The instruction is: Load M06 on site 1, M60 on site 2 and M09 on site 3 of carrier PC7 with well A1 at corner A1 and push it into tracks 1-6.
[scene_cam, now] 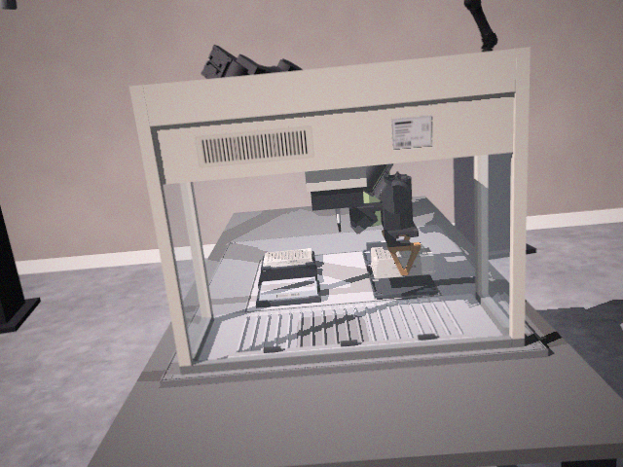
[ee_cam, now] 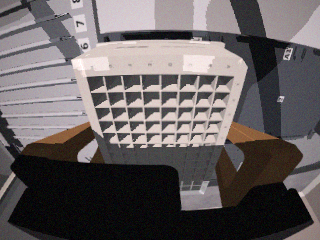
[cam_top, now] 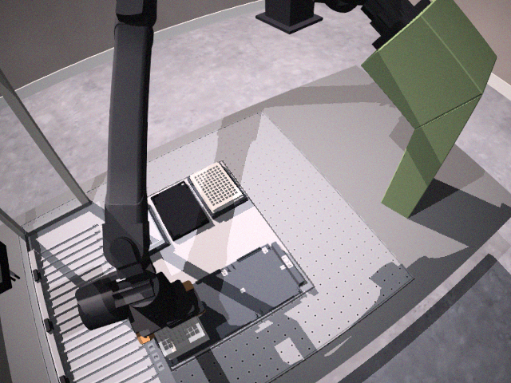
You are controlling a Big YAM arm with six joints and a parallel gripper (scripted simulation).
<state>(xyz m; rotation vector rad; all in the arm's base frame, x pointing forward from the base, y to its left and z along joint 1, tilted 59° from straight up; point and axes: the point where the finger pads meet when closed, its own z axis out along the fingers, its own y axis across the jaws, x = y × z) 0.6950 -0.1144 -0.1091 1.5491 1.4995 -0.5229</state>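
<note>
The dark nest S3 lies 250 mm to the right of my hand, 50 mm below it and 50 mm behind it. Also, from my hand: nest S2: 240 mm to the right, 160 mm behind, 50 mm below; then dark nest S1: 270 mm behind, 220 mm to the right, 50 mm below; then dark carrier PC7: 100 mm behind, 40 mm below, 20 mm to the left.
</note>
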